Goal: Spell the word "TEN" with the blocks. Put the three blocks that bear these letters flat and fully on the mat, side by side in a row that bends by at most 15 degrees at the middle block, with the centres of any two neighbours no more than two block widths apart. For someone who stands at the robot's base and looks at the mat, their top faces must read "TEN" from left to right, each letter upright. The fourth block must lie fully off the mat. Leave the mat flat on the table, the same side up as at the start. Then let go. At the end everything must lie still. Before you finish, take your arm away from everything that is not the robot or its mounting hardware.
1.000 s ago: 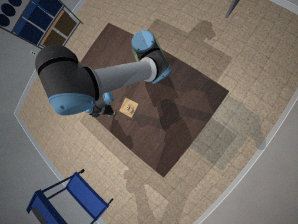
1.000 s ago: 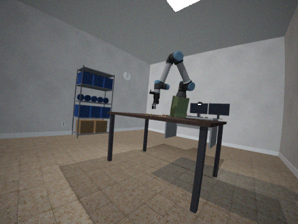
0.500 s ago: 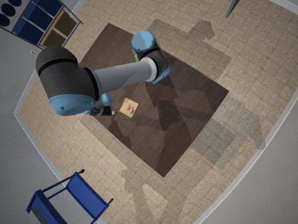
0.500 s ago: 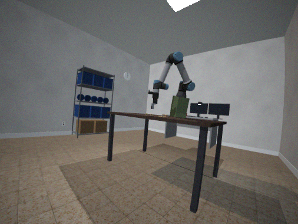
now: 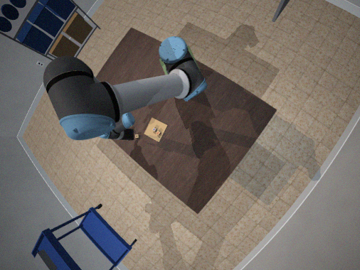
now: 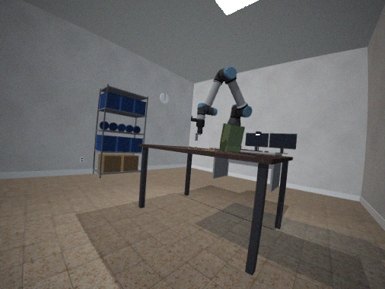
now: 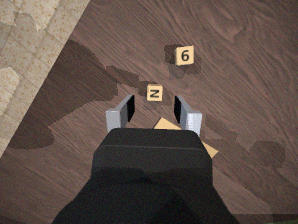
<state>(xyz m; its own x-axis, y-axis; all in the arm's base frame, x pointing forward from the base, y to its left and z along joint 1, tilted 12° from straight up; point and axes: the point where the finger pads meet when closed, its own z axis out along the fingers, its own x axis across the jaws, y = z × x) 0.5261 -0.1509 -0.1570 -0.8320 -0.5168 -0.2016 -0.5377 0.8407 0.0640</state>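
Right now the N block is 9 cm below my hand. Also, from my hand: tan mat (11 cm behind, 10 cm to the left, 10 cm below).
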